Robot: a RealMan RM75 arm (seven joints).
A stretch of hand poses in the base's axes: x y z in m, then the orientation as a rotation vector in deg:
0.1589, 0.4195, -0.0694, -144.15, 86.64, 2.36
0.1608, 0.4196, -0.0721, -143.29, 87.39, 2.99
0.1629, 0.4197, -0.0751, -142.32, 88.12, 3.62
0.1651, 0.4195, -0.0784, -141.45, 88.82, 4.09
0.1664, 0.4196, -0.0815, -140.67, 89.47, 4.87
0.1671, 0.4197, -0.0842, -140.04, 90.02, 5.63
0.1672, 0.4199, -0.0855, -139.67, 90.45, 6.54
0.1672, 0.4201, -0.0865, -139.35, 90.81, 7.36
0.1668, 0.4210, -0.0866, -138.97, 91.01, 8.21
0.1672, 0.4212, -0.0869, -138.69, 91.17, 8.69
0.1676, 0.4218, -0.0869, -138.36, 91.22, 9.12
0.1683, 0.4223, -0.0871, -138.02, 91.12, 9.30
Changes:
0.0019, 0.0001, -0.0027, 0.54, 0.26, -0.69
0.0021, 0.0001, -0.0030, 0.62, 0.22, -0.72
0.0022, -0.0002, -0.0033, 0.50, 0.16, -0.69
0.0013, 0.0001, -0.0031, 0.56, 0.37, -0.60
0.0007, 0.0001, -0.0027, 0.48, 0.39, -0.49
0.0001, 0.0002, -0.0013, 0.39, 0.54, -0.31
0.0000, 0.0002, -0.0010, 0.35, 0.49, -0.26
-0.0004, 0.0009, -0.0001, 0.47, 0.43, -0.19
0.0004, 0.0002, -0.0003, 0.29, 0.23, -0.16
0.0004, 0.0006, 0.0000, 0.36, 0.15, -0.13
0.0007, 0.0005, -0.0002, 0.35, -0.06, -0.07

